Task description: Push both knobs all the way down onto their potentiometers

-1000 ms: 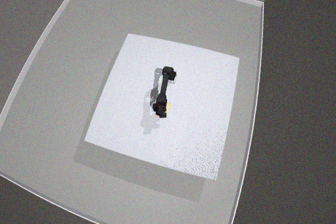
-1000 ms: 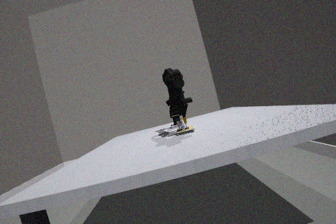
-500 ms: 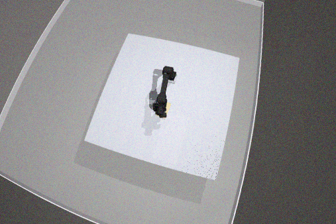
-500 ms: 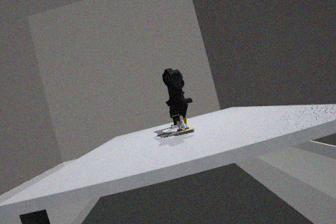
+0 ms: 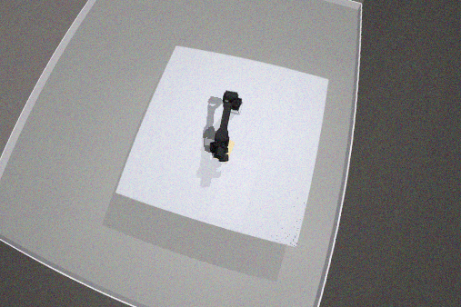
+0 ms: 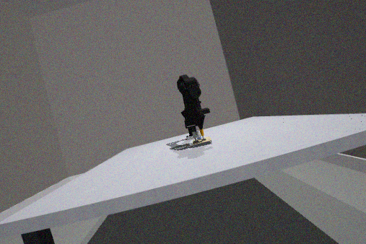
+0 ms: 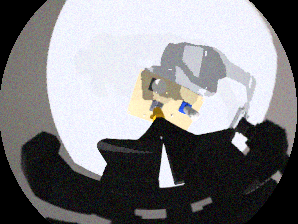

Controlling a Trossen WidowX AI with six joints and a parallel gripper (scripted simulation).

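Right now my gripper tip is 60 mm past the blue knob, 20 mm to the left of it and 40 mm above it. Round my gripper tip: orange knob (10 mm below).
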